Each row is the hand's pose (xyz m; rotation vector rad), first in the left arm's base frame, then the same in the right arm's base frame.
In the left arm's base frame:
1: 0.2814 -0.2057 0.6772 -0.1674 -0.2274 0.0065
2: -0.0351 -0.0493 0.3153 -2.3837 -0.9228 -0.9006
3: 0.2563 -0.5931 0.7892 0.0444 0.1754 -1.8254
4: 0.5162 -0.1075 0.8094 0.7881 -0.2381 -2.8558
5: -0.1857 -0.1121 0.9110 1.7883 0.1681 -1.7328
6: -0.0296 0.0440 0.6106 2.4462 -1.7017 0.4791
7: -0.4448 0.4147 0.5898 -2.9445 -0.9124 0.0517
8: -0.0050 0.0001 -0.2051 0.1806 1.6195 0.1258
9: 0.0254 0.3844 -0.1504 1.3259 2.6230 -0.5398
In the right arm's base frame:
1: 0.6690 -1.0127 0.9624 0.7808 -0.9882 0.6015
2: 0.4691 -0.7252 0.5977 -0.8717 -1.2242 -1.4486
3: 0.9416 -1.2891 0.8506 1.0706 0.3638 -0.7980
4: 0.6784 -1.0140 1.2490 1.5948 1.0093 -1.7763
5: 0.2881 -1.3006 0.7308 2.3472 1.1989 -0.4050
6: 0.3203 -0.9317 0.7743 -1.9216 0.5742 -0.4819
7: -0.1930 -0.8645 0.5687 -1.6985 -1.5535 -1.1103
8: 0.5784 -0.2538 0.3979 0.1267 0.7459 1.3057
9: 0.2683 -0.1184 0.5905 0.3542 2.4068 1.0292

